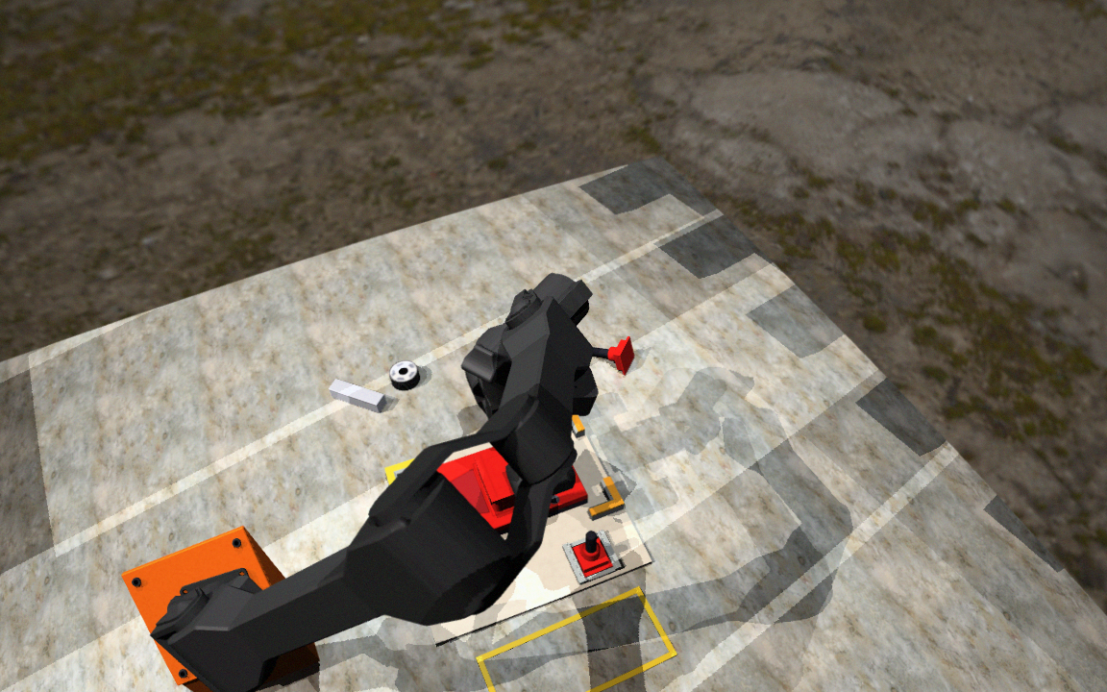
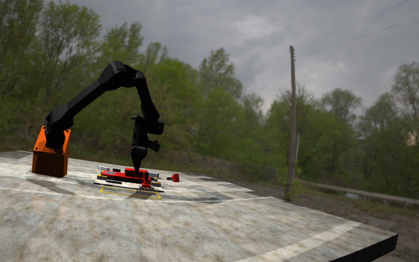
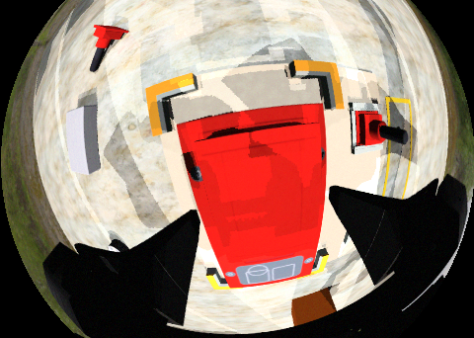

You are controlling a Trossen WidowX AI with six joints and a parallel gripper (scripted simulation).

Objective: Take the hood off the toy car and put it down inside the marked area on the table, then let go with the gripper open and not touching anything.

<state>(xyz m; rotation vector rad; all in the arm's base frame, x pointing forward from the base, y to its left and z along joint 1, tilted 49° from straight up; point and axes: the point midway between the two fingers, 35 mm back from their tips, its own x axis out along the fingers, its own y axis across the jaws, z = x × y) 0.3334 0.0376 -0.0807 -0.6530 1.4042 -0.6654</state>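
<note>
Right now my gripper tip is 10 mm above the red hood. Round my gripper tip: wheel (230 mm to the left, 90 mm behind, 40 mm below); grey bar (220 mm to the left, 160 mm behind, 40 mm below).
</note>
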